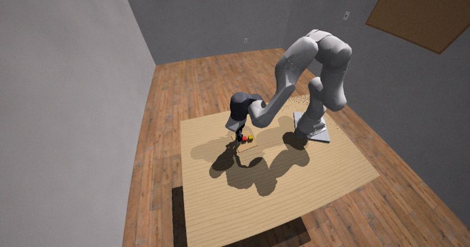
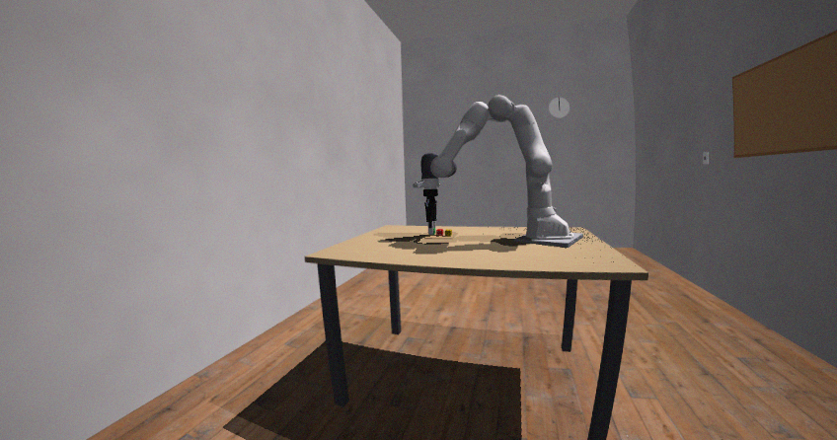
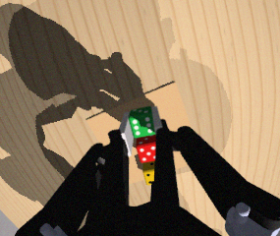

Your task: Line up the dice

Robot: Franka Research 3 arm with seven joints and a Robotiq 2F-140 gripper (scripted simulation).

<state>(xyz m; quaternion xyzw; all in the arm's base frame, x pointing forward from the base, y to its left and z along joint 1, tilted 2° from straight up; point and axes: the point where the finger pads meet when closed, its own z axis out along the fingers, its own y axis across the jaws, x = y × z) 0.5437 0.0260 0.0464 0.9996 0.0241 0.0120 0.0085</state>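
Now: hand 2 cm above the green die. Also, from my hand: yellow die 9 cm behind, 2 cm below; then red die 4 cm behind, 2 cm below; then tan mat 4 cm behind, 4 cm below.
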